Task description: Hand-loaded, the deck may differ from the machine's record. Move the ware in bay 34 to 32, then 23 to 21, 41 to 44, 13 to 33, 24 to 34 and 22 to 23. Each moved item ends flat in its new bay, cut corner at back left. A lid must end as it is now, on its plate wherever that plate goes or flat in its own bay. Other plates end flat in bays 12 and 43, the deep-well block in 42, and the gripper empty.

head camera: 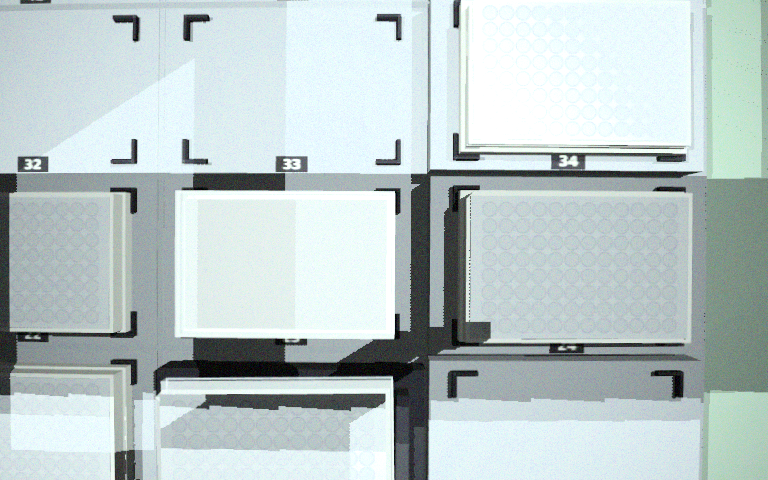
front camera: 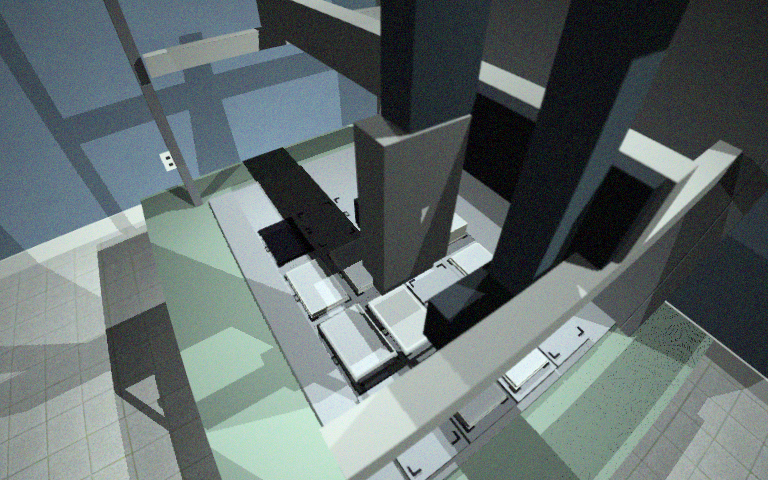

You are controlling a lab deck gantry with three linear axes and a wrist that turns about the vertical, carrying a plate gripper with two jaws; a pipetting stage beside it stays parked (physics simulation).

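Note:
Through the front camera I see a black flat item (front camera: 285,240). The head camera gives me a bay 32 (head camera: 83,88), but the black flat item is out of frame in the head camera view.

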